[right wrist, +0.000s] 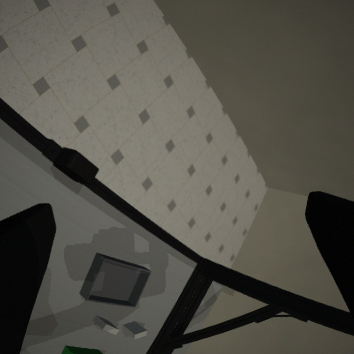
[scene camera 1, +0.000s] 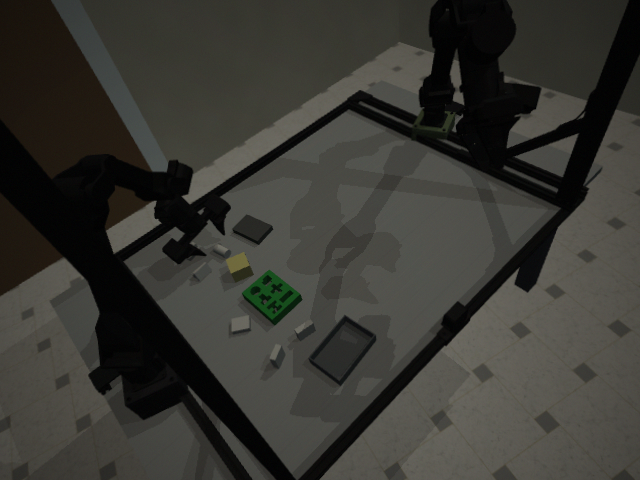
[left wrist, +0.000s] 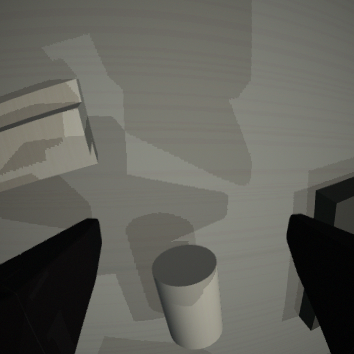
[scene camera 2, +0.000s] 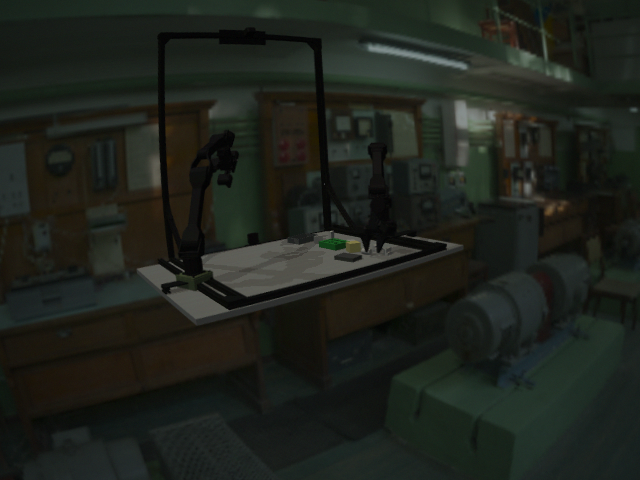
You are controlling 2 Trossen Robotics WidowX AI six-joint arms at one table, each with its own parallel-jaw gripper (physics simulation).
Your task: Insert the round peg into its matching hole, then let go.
My left gripper is open, with nothing in its grasp. Also in view: a dark flat tile. My right gripper is open, with nothing in its grasp. A green hole board rests on the table. A dark tray rests on the table.
